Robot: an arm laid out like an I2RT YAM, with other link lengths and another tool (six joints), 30 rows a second.
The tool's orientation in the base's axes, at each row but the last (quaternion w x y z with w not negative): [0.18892 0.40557 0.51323 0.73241]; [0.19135 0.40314 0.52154 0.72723]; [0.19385 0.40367 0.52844 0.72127]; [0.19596 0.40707 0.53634 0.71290]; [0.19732 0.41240 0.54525 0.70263]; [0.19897 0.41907 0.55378 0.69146]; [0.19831 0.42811 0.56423 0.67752]
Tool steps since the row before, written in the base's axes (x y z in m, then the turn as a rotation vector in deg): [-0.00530 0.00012 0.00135 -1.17 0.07 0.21]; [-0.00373 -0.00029 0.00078 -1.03 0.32 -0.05]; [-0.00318 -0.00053 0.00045 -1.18 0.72 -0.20]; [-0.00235 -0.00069 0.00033 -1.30 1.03 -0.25]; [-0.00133 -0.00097 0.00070 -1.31 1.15 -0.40]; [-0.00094 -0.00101 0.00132 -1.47 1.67 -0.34]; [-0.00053 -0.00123 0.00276 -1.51 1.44 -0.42]
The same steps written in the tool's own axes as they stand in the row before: [0.00380 0.00043 -0.00391 0.83 0.00 -0.85]; [0.00234 0.00029 -0.00300 0.82 -0.31 -0.62]; [0.00170 0.00014 -0.00277 1.14 -0.62 -0.52]; [0.00102 0.00018 -0.00224 1.41 -0.79 -0.43]; [0.00032 0.00074 -0.00160 1.45 -0.97 -0.37]; [0.00026 0.00136 -0.00131 1.95 -1.11 -0.19]; [0.00035 0.00282 -0.00117 1.77 -1.13 -0.36]
